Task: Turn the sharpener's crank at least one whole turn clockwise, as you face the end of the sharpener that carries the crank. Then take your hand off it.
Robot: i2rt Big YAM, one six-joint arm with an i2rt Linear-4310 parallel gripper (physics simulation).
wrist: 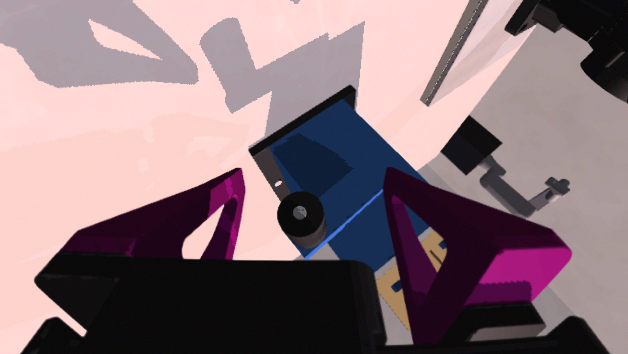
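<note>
The sharpener's blue body lies at an angle in the middle of the wrist view, with a black plate along its upper left edge. A black round knob with a grey centre, apparently the crank's handle, stands by the body's lower left corner; the crank's arm is hard to make out. My gripper is open, its magenta fingers wide apart. The knob shows between the fingers with a gap on each side, and neither finger touches it. The right finger covers part of the blue body.
A black block with a grey bent bar is at the right. A thin upright panel stands at the upper right, near black machine parts. A tan piece with blue marks shows below the body. Shadows cross the pink surface.
</note>
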